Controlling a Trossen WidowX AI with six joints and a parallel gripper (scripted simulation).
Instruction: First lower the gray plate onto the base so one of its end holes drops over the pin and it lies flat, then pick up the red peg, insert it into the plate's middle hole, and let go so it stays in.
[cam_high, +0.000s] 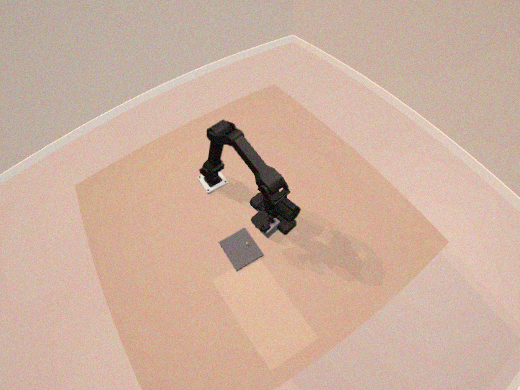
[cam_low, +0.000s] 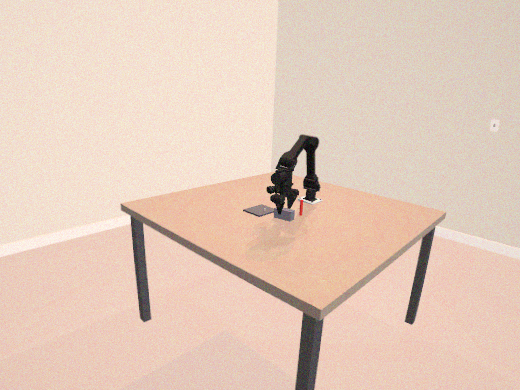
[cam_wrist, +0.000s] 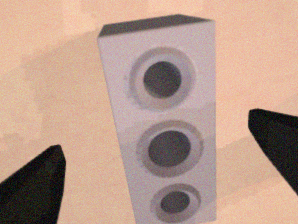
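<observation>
Right now my gripper tip is right at the gray plate. From my gripper tip the other things lie so: red peg: 110 mm behind, 30 mm to the left; then gray base: 10 mm behind, 140 mm to the right, 30 mm below.
</observation>
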